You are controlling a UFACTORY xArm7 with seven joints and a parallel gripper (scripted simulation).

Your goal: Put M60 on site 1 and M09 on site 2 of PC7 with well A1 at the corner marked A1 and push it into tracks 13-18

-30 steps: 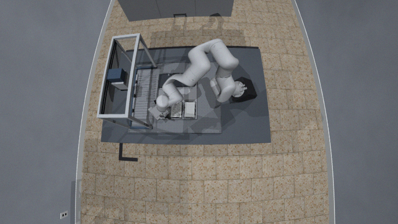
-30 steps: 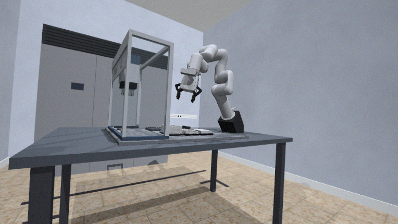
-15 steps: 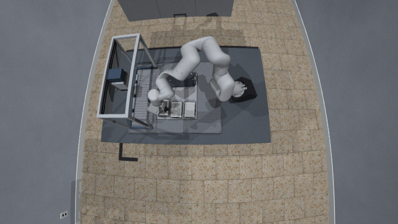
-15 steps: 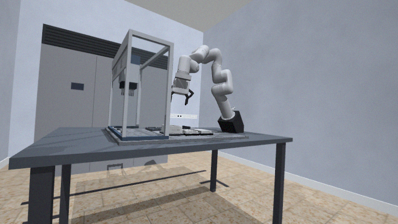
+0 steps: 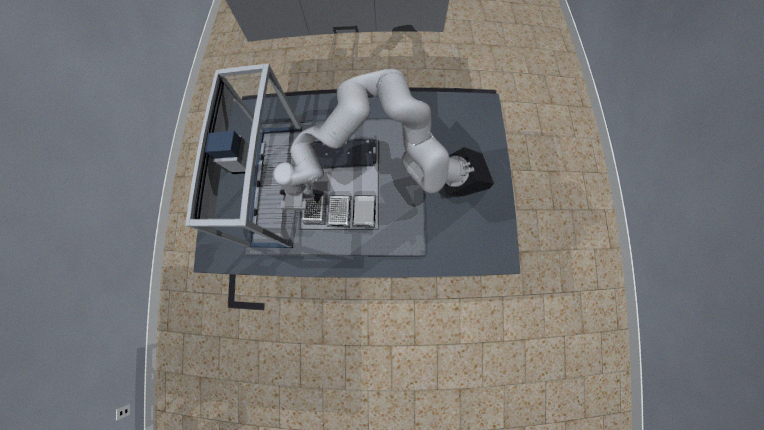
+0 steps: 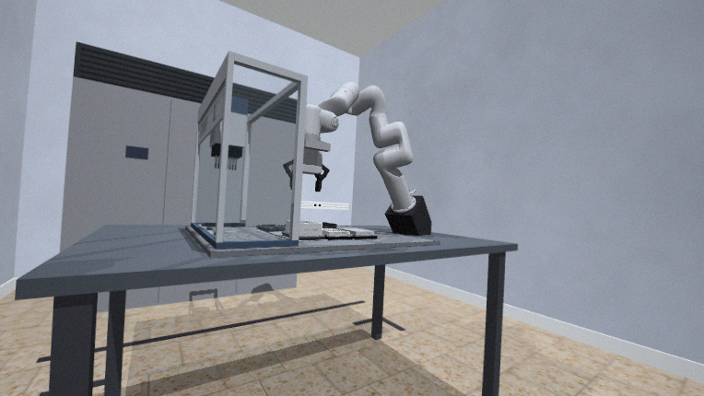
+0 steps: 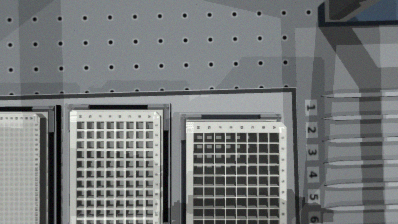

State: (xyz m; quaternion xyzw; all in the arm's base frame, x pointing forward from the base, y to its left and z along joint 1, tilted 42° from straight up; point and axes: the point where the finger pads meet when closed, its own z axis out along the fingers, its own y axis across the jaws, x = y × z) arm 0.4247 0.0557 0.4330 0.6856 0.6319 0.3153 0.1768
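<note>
Now: the nest S3 170 mm below my hand. From my hand the other things lie so: nest S1: 220 mm behind, 170 mm below; 96-well plate M06: 150 mm below, 110 mm behind, 10 mm to the left; frame post: 170 mm to the left, 100 mm ahead, 80 mm above.
</note>
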